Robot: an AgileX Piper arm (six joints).
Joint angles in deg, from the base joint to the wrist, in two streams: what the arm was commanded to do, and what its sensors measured. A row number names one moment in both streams.
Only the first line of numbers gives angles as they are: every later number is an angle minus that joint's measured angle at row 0.
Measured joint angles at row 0:
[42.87, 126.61, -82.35, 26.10, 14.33, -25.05]
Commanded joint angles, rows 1 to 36:
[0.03, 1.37, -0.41, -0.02, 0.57, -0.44]
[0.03, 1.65, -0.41, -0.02, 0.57, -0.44]
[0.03, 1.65, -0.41, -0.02, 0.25, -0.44]
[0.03, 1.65, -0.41, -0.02, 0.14, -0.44]
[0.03, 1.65, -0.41, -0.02, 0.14, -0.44]
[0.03, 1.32, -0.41, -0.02, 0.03, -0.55]
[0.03, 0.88, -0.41, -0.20, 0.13, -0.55]
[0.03, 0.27, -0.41, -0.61, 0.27, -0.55]
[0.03, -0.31, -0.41, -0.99, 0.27, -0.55]
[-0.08, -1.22, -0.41, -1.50, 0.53, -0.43]
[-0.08, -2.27, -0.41, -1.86, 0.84, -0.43]
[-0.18, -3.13, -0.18, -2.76, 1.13, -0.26]
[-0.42, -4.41, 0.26, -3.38, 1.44, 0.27]
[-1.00, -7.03, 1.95, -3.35, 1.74, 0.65]
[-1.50, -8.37, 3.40, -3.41, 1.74, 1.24]
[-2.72, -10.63, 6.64, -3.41, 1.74, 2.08]
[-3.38, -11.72, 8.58, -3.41, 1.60, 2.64]
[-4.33, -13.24, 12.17, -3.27, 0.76, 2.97]
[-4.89, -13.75, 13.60, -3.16, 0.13, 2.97]
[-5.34, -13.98, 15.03, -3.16, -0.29, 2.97]
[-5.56, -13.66, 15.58, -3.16, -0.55, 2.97]
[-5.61, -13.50, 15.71, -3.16, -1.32, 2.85]
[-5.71, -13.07, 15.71, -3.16, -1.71, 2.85]
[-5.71, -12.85, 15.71, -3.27, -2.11, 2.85]
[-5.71, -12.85, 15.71, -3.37, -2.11, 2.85]
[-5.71, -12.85, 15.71, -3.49, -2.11, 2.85]
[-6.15, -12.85, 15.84, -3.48, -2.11, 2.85]
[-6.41, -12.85, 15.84, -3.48, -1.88, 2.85]
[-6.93, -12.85, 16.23, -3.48, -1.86, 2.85]
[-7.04, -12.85, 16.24, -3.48, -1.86, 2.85]
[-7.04, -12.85, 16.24, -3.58, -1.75, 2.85]
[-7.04, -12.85, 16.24, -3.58, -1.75, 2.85]
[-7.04, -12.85, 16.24, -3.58, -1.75, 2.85]
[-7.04, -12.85, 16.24, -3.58, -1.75, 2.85]
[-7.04, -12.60, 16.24, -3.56, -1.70, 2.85]
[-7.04, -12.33, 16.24, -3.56, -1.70, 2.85]
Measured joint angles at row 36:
[-6.86, -12.62, 16.01, -2.86, -1.32, 2.76]
